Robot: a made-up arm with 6 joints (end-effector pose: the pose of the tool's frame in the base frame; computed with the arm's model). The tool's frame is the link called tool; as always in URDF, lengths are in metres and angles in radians. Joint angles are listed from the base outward.
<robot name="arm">
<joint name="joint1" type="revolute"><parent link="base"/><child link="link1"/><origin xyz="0 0 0.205" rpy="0 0 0"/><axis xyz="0 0 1"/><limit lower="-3.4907" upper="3.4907" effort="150" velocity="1.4"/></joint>
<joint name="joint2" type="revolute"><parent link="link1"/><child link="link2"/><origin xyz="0 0 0" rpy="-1.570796 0 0"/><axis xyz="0 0 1"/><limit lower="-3.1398" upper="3.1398" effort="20" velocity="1.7"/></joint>
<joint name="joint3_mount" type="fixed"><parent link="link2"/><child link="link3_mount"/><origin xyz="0 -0.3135 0" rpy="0 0 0"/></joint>
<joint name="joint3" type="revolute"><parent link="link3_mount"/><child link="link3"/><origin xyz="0 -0.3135 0" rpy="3.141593 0 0"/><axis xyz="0 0 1"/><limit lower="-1.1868" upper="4.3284" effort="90" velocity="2"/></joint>
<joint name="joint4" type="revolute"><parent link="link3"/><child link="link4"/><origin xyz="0 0 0" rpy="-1.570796 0 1.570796"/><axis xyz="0 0 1"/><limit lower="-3.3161" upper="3.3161" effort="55" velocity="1.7"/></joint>
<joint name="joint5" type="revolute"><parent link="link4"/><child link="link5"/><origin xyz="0 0 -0.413" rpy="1.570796 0 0"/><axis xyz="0 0 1"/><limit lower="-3.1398" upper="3.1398" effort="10" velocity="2.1"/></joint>
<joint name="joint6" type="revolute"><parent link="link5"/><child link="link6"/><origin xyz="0 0 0.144" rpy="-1.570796 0 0"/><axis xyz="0 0 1"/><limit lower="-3.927" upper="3.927" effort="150" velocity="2.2"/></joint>
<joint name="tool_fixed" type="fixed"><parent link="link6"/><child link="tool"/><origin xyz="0 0 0" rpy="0 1.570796 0"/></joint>
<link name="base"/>
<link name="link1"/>
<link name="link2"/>
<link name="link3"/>
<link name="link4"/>
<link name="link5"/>
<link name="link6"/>
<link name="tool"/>
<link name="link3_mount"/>
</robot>
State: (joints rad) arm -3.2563 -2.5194 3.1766 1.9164 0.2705 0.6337
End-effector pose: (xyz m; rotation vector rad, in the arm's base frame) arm -0.0587 -0.0423 -0.4205 0.0806 2.3074 -0.8548
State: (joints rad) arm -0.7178 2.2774 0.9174 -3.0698 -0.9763 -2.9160
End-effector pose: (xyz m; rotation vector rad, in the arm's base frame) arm 0.5112 -0.2557 -0.6081 -0.1050 0.4454 -0.5960
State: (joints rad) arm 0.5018 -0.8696 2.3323 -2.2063 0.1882 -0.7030
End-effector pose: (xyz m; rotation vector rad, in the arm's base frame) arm -0.8287 -0.3572 0.7003 -0.1616 0.2665 -2.4797
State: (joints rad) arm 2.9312 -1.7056 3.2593 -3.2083 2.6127 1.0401
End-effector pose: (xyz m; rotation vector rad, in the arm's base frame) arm 0.4676 -0.2468 -0.2768 -1.1020 -0.5838 -0.6433
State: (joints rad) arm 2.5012 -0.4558 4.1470 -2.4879 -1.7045 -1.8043
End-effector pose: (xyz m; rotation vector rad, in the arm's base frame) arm 0.2590 -0.3356 0.3670 0.0651 -1.8509 2.5107
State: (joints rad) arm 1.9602 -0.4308 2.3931 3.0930 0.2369 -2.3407
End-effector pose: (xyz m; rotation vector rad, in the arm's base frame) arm 0.1161 -0.6618 0.8971 1.7049 -1.4606 0.0332
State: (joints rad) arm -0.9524 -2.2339 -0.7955 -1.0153 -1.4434 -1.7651
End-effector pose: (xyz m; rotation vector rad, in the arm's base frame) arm -0.2464 0.2154 0.2123 1.8781 0.0102 0.0895
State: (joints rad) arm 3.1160 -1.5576 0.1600 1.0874 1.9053 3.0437
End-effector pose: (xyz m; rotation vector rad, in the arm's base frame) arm 0.8149 0.0461 0.6032 0.1945 0.3776 -1.1387
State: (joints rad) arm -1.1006 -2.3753 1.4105 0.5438 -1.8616 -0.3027
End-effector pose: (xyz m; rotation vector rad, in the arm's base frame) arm -0.4362 0.5863 -0.5544 -0.3199 -2.1064 -0.5780
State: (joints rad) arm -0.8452 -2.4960 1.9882 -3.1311 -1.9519 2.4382
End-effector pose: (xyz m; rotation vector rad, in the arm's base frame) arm -0.2056 0.4488 -0.6978 0.5988 -0.4300 -0.7444
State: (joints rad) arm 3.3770 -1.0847 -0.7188 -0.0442 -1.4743 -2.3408
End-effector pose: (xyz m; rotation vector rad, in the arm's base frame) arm 0.1283 0.1787 0.6397 -0.7767 1.8820 0.9275
